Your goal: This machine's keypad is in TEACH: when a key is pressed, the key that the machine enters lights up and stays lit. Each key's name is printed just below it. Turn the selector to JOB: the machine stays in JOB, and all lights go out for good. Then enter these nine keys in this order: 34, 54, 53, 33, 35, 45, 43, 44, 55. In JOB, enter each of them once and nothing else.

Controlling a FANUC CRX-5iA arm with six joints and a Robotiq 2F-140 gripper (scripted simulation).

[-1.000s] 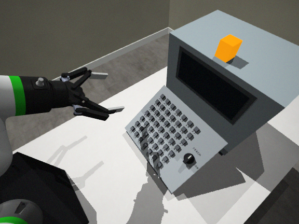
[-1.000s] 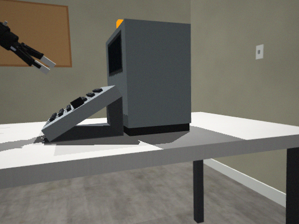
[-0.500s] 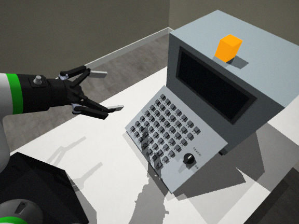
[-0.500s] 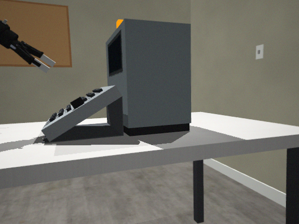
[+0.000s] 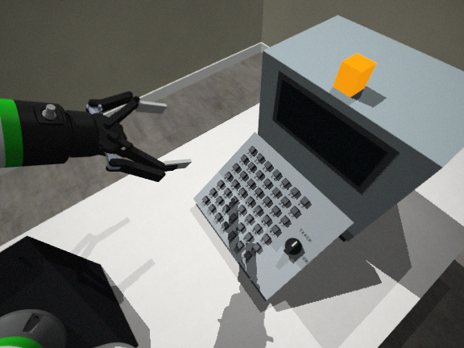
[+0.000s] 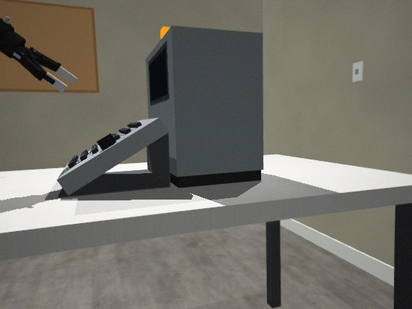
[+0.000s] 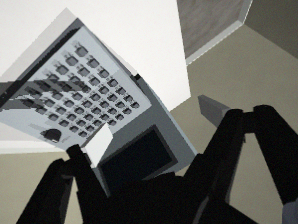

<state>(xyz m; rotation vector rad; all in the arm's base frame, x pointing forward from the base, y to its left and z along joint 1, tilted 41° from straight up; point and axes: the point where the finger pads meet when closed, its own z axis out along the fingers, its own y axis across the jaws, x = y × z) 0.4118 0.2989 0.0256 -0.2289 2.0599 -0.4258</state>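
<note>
The key lies 14 cm ahead of my hand, 11 cm to the right of it and 18 cm below it. The rest, counted from my hand: selector knob (14 cm ahead, 30 cm to the right, 18 cm below); then sloped keypad (15 cm ahead, 19 cm to the right, 23 cm below).
</note>
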